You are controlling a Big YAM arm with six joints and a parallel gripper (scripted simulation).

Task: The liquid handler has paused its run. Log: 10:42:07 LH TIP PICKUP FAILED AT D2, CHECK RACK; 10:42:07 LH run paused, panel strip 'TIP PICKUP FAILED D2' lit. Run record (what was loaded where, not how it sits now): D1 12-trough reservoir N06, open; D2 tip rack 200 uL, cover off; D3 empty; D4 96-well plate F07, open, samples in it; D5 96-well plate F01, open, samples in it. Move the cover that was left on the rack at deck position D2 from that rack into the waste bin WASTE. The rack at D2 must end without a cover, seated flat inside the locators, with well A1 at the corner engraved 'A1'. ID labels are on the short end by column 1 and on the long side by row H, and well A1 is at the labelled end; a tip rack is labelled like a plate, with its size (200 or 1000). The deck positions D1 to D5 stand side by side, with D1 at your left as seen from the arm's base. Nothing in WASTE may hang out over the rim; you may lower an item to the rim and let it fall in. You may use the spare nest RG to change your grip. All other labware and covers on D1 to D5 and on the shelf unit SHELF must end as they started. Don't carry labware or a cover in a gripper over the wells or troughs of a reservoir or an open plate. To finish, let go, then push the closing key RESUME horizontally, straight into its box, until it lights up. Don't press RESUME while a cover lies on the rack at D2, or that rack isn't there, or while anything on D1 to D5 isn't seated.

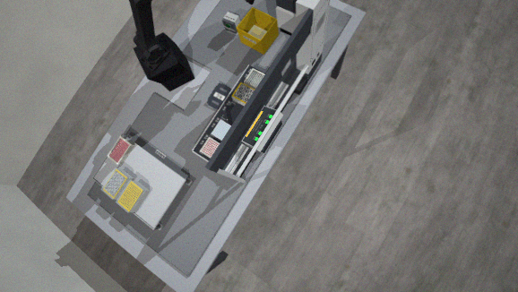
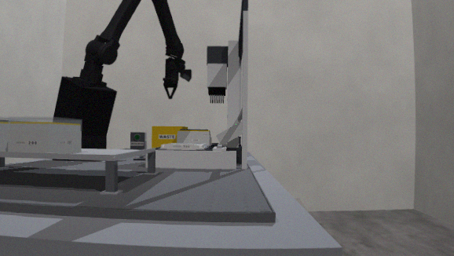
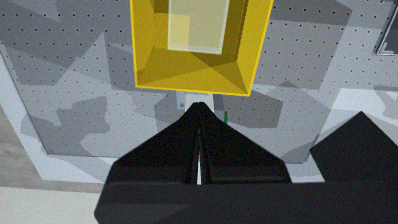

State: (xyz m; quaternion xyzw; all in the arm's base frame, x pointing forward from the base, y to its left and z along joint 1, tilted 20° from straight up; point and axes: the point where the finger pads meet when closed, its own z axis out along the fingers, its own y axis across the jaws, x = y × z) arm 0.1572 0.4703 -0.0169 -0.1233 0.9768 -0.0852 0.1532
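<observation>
Now: hand 15 cm past the resume box, 6 cm to the left of it and 22 cm above it. The rest, counted from my hand: pipetting head 24 cm ahead, 1 cm to the left, 10 cm above; then clear cover 27 cm below; then yellow waste bin 24 cm below.
</observation>
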